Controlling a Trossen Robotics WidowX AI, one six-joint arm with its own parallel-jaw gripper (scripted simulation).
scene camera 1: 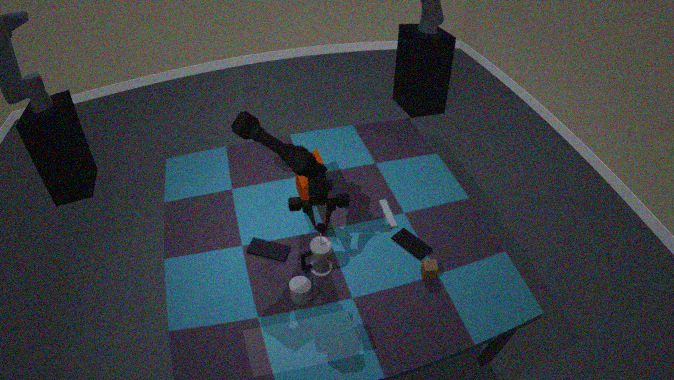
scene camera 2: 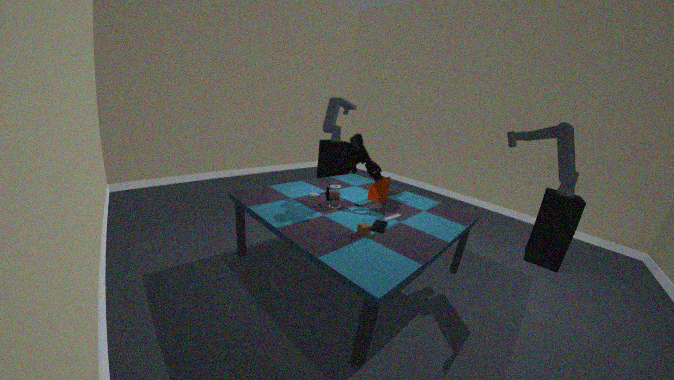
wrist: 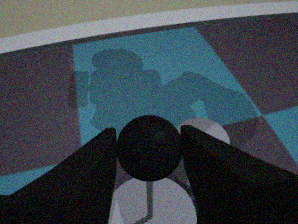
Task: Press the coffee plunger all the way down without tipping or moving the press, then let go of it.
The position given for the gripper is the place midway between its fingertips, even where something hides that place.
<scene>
In view: the gripper (scene camera 1: 321, 229) and a coffee press (scene camera 1: 320, 247).
The gripper also shows in the wrist view (wrist: 148, 135).
</scene>
